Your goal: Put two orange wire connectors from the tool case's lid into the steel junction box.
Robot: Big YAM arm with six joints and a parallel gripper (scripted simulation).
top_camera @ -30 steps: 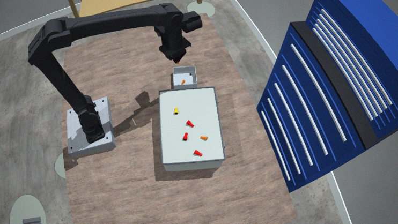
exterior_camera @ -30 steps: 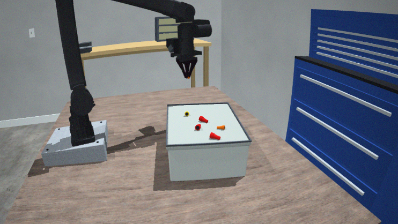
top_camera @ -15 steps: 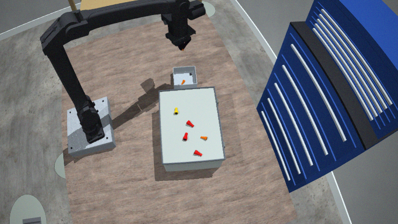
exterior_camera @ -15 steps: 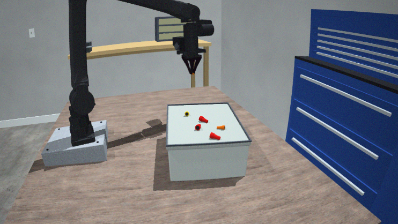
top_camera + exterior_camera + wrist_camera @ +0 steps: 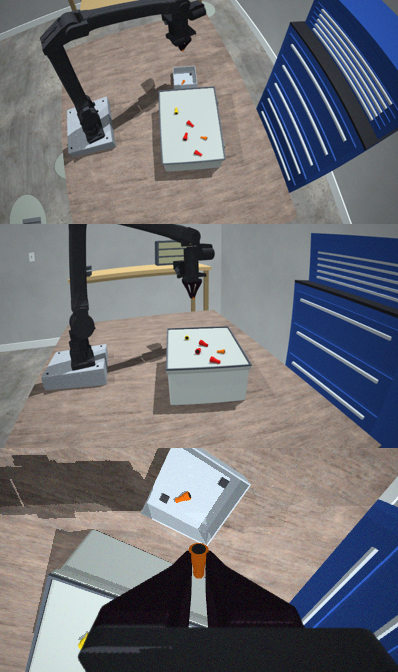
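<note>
Right now my hand is 20 cm above the junction box floor and 2 cm to the left of it. Also, from my hand: yellow wire connector 21 cm to the right, 12 cm behind, 8 cm below; tool case 28 cm to the right, 12 cm below, 9 cm behind.
</note>
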